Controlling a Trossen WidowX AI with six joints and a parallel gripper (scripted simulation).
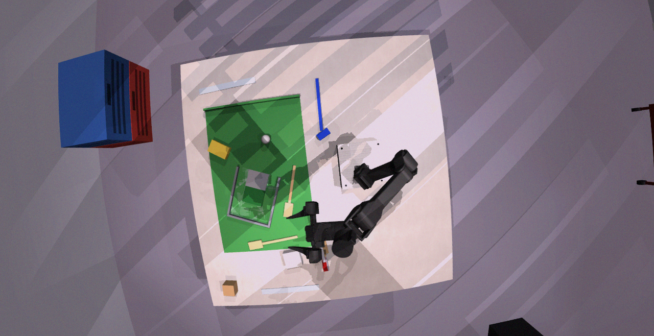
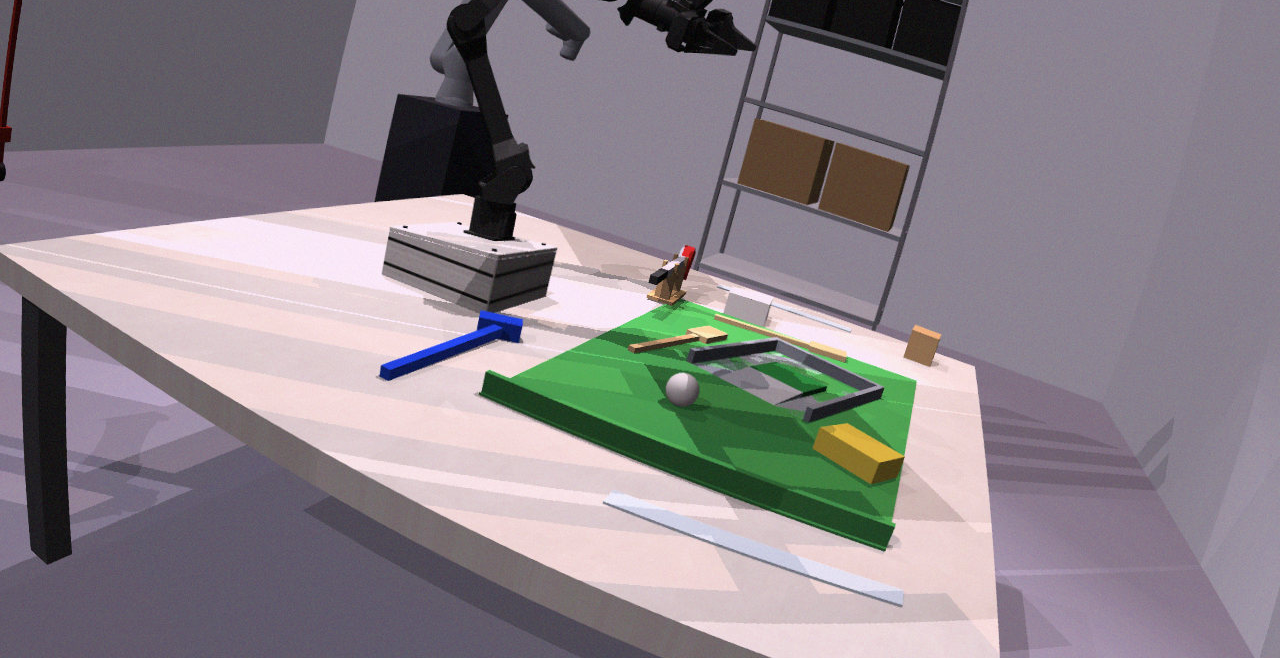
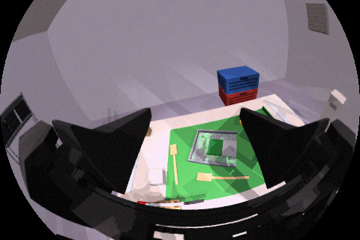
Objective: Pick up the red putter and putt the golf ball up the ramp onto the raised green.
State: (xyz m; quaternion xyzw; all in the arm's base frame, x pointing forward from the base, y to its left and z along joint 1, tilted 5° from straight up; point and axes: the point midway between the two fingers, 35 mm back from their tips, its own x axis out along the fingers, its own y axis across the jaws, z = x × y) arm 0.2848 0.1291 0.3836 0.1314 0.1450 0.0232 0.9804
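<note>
Now: the blue putter 120 mm behind my gripper tip, 440 mm to the right of it and 460 mm below it. The rest, counted from my gripper tip: green mat: 190 mm ahead, 140 mm to the right, 470 mm below; then red putter: 90 mm behind, 180 mm to the left, 410 mm below; then white golf ball: 150 mm ahead, 310 mm to the right, 450 mm below.
</note>
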